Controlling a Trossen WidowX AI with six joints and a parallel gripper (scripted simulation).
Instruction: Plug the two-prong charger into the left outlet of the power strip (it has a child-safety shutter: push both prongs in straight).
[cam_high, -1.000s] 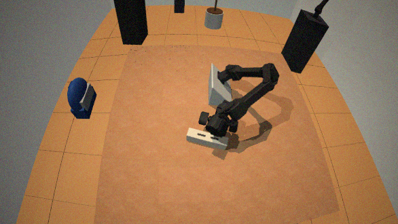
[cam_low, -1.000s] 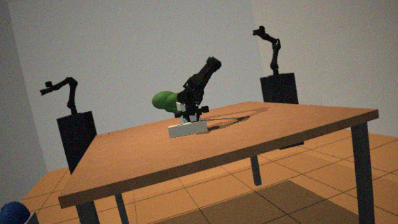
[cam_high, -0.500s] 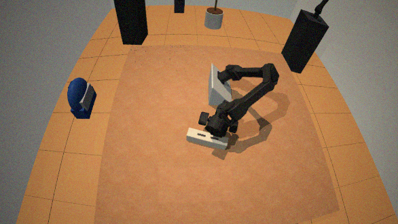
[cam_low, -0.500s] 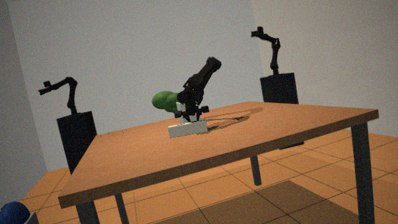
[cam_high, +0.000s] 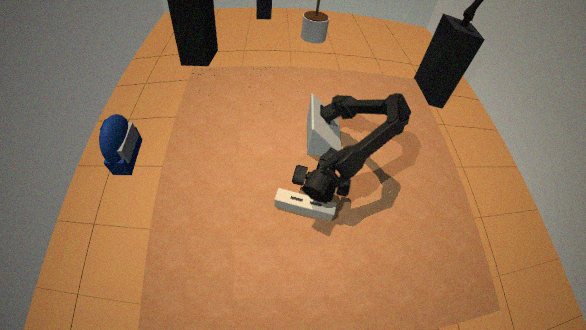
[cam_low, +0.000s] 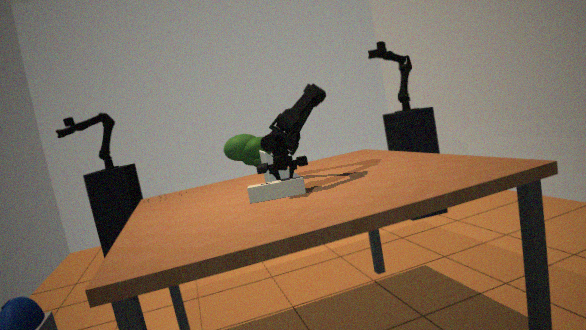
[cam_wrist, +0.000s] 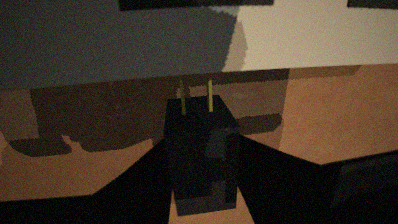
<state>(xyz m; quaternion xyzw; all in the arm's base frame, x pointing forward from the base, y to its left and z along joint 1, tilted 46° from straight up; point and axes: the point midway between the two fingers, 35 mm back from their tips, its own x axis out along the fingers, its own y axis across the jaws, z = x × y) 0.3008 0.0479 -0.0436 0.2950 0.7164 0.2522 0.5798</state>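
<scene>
My gripper tip is 2 cm short of the black two-prong charger and 1 cm below it.
</scene>
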